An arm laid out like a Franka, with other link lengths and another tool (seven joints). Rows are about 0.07 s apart.
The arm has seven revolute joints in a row. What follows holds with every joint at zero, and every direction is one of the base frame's.
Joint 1 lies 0.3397 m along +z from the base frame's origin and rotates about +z.
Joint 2 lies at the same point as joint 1 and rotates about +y.
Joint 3 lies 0.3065 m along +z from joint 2 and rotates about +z.
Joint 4 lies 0.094 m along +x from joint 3 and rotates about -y.
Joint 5 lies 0.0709 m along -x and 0.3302 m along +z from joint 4 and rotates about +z.
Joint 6 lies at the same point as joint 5 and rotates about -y.
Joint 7 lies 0.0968 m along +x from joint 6 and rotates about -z.
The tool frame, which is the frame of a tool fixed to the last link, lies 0.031 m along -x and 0.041 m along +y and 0.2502 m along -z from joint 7; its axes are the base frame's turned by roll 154, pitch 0 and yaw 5.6 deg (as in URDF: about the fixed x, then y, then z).
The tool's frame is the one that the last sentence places.
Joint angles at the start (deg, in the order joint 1, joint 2, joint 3, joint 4, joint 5, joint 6, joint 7):
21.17, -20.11, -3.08, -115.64, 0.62, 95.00, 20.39
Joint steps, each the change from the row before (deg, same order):
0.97, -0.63, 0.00, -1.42, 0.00, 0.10, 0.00
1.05, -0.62, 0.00, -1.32, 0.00, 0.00, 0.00
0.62, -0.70, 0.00, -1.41, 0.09, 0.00, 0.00
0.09, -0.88, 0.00, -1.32, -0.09, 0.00, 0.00
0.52, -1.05, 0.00, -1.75, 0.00, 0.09, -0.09
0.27, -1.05, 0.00, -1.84, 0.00, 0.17, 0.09
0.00, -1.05, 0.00, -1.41, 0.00, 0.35, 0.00
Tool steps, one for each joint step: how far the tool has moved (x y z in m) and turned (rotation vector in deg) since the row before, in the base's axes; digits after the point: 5 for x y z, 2 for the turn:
-0.00872, 0.00424, -0.00575, -0.19, 0.66, 0.99
-0.00911, 0.00444, -0.00524, -0.21, 0.67, 1.08
-0.00841, 0.00181, -0.00526, -0.13, 0.71, 0.64
-0.00644, -0.00211, -0.00364, -0.20, 0.39, 0.13
-0.00950, 0.00005, -0.00544, -0.17, 0.59, 0.64
-0.00864, -0.00137, -0.00607, -0.19, 0.60, 0.22
-0.00542, -0.00203, -0.00296, 0.04, 0.03, 0.02

